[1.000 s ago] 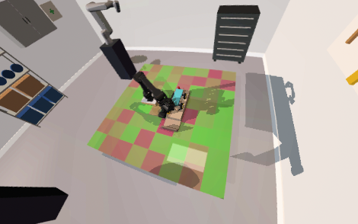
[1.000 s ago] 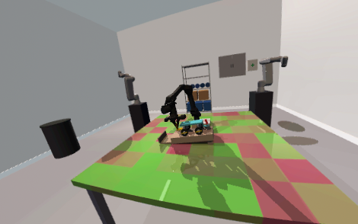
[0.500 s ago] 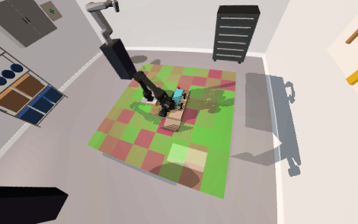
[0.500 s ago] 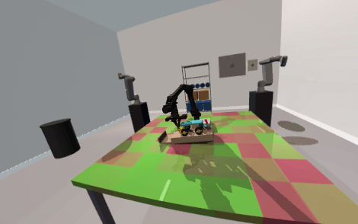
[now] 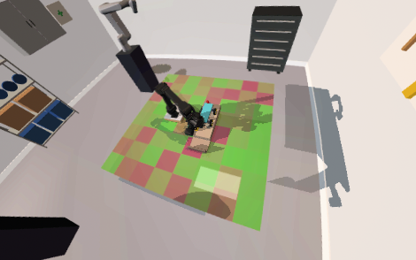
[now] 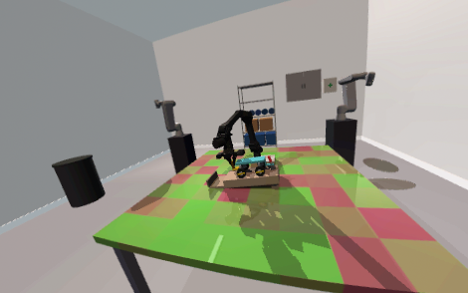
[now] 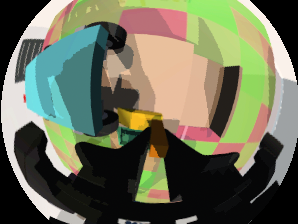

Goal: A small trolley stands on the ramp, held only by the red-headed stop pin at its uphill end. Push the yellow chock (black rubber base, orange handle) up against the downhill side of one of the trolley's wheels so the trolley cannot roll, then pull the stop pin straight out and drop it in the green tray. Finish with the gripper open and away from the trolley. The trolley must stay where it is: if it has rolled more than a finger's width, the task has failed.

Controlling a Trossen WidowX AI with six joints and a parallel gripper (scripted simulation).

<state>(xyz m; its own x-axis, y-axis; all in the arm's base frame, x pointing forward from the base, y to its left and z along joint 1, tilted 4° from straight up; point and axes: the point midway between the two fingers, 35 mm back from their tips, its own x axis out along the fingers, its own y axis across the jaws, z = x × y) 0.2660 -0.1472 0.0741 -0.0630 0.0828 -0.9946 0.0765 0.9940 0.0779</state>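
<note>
The yellow chock lies 20 mm to the left of my gripper tip and 10 mm below it. Also, from my gripper tip: green tray (100 mm below, 70 mm behind, 40 mm to the left); ramp (120 mm to the left, 60 mm ahead, 50 mm below); trolley (130 mm to the left, 60 mm ahead, 20 mm above).
</note>
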